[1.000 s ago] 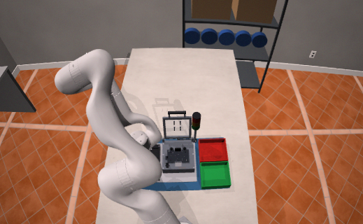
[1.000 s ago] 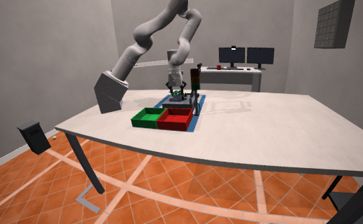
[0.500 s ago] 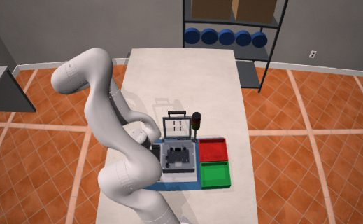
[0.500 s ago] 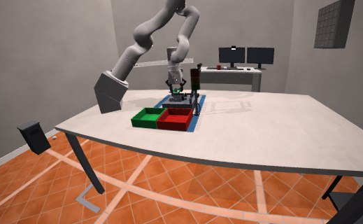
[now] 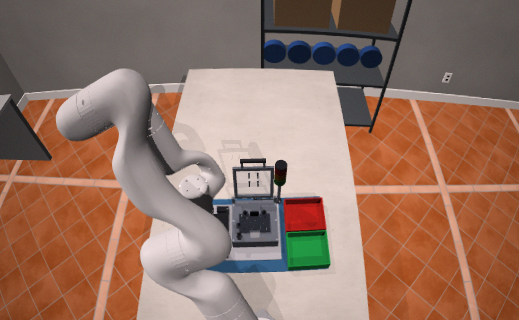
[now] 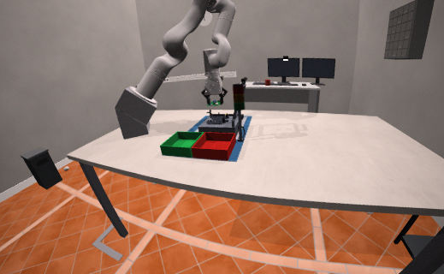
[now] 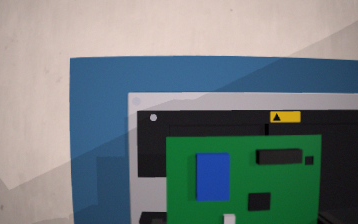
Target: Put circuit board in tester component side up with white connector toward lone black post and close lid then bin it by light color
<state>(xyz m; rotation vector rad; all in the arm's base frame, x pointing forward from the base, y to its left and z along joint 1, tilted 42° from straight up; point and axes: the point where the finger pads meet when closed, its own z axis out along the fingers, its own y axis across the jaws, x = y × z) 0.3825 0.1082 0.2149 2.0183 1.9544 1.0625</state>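
Now: the green circuit board right at my hand. The rest, counted from my hand: red bin 15 cm ahead, 36 cm to the right, 11 cm below; then tester lid 20 cm ahead, 15 cm to the right, 6 cm above; then green bin 37 cm to the right, 11 cm below.
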